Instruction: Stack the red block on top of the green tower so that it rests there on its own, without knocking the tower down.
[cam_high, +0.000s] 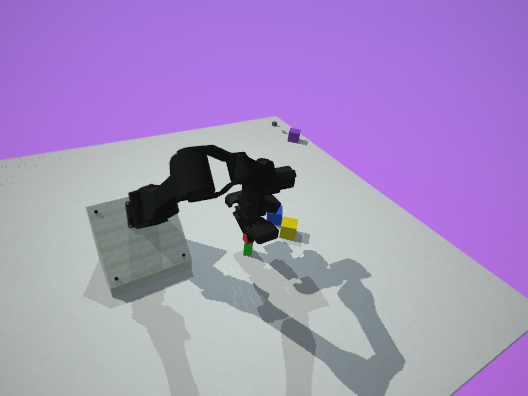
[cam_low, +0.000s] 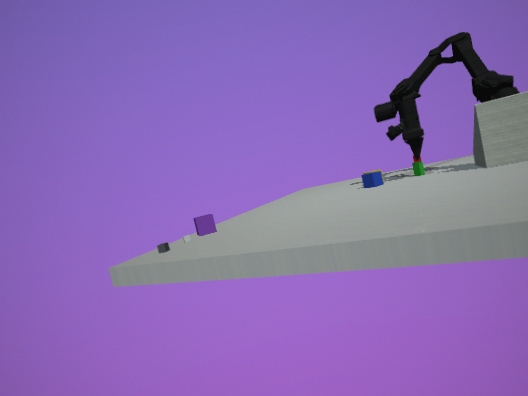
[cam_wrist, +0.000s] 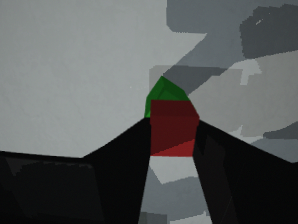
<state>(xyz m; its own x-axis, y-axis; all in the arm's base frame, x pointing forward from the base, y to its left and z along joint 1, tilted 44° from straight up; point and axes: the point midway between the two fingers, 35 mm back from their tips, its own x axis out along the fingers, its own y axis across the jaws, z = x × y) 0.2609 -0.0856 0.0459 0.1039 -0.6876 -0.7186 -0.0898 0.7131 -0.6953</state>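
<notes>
Now: gripper tip right at the red block. The rest, counted from my gripper tip: purple block (570 mm to the left, 480 mm ahead, 30 mm below); then blue block (140 mm ahead, 100 mm to the left, 30 mm below); then yellow block (150 mm ahead, 30 mm to the left, 30 mm below).
</notes>
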